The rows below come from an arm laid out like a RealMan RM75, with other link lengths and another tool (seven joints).
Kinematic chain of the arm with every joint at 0, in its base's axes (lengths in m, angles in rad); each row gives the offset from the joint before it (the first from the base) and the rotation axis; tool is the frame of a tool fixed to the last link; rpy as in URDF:
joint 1: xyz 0 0 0.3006 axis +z
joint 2: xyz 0 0 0 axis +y
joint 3: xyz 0 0 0.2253 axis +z
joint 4: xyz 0 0 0 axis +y
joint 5: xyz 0 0 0.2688 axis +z
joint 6: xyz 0 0 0 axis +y
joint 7: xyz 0 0 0.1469 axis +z
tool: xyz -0.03 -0.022 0.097 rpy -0.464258 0 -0.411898
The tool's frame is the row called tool.
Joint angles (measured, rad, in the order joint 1, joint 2, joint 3, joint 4, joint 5, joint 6, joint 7), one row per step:
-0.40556, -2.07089, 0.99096, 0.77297, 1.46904, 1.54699, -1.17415
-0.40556, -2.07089, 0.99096, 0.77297, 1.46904, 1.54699, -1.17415
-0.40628, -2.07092, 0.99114, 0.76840, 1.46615, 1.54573, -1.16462
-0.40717, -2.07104, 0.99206, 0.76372, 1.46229, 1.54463, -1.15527
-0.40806, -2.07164, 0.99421, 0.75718, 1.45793, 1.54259, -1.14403
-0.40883, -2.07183, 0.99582, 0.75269, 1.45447, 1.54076, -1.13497
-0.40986, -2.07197, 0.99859, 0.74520, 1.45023, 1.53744, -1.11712
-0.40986, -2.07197, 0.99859, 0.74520, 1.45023, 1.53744, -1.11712
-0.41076, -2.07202, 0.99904, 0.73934, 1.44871, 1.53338, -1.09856
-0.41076, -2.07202, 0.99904, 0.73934, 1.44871, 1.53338, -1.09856
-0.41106, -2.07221, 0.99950, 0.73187, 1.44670, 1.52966, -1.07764
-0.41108, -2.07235, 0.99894, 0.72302, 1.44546, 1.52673, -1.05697
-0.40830, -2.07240, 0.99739, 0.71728, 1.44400, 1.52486, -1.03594
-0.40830, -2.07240, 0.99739, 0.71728, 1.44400, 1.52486, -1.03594
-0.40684, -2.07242, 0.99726, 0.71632, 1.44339, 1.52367, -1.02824
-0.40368, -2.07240, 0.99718, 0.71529, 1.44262, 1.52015, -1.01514
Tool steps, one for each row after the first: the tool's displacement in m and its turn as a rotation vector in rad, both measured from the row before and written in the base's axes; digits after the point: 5 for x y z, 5 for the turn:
0.00000, 0.00000, 0.00000, 0.00000, 0.00000, 0.00000
-0.00024, 0.00036, -0.00026, 0.00541, 0.00027, -0.00277
0.00007, 0.00032, -0.00036, 0.00502, -0.00053, -0.00317
-0.00010, 0.00016, -0.00110, 0.00475, -0.00048, -0.00287
-0.00004, 0.00031, -0.00060, 0.00458, 0.00026, -0.00270
-0.00046, 0.00045, -0.00115, 0.00874, 0.00320, -0.00585
0.00000, 0.00000, 0.00000, 0.00000, 0.00000, 0.00000
-0.00097, 0.00083, -0.00057, 0.01100, 0.00598, -0.00575
0.00000, 0.00000, 0.00000, 0.00000, 0.00000, 0.00000
-0.00137, 0.00053, -0.00082, 0.01153, 0.00586, -0.00571
-0.00187, 0.00021, -0.00097, 0.01053, 0.00544, -0.00436
-0.00238, -0.00002, 0.00002, 0.01293, 0.00590, -0.00437
0.00000, 0.00000, 0.00000, 0.00000, 0.00000, 0.00000
-0.00086, 0.00008, 0.00015, 0.00535, 0.00286, -0.00181
-0.00192, 0.00029, 0.00035, 0.00996, 0.00602, -0.00178

